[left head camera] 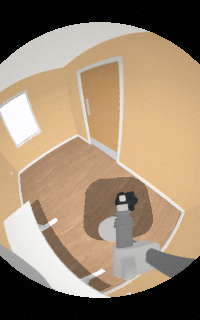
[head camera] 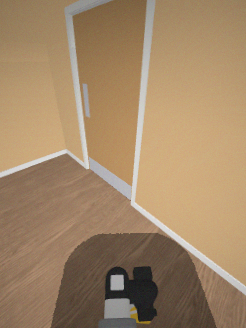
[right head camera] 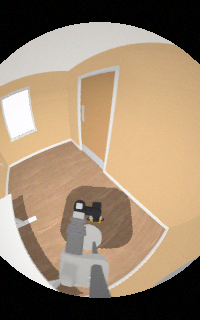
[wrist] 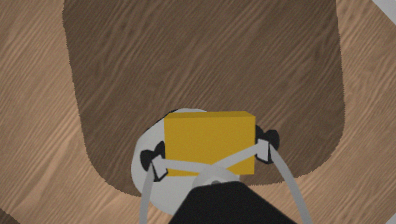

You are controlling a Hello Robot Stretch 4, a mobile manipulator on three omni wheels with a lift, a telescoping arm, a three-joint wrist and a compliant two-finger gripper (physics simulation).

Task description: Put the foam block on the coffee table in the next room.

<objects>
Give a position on a yellow foam block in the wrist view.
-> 205, 137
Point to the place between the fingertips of the gripper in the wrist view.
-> At 208, 145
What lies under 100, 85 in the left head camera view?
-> A brown door.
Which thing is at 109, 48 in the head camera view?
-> A brown door.
</objects>
